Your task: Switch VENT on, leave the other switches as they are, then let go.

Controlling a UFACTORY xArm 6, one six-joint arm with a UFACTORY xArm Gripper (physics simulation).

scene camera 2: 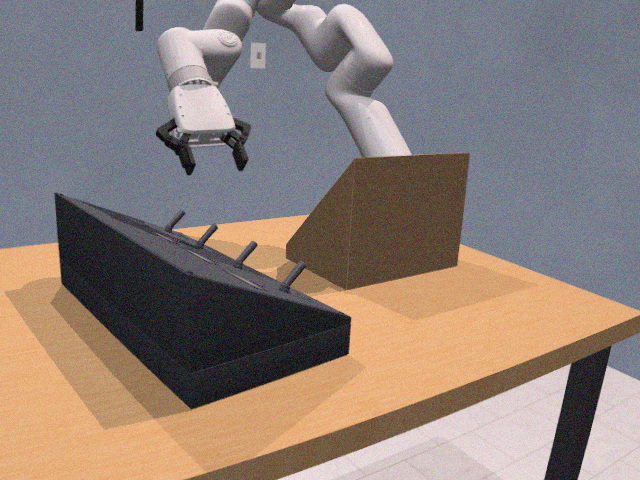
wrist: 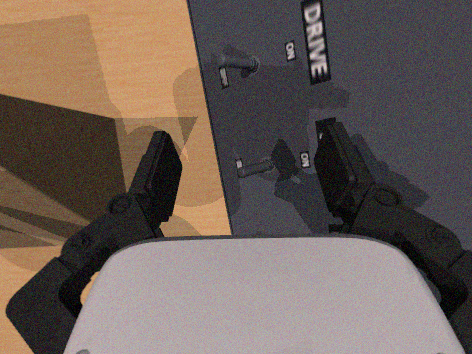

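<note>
Dark sloped switch panel [wrist: 391, 80], visible. My gripper [scene camera 2: 217, 168], [wrist: 246, 145], visible too.
</note>
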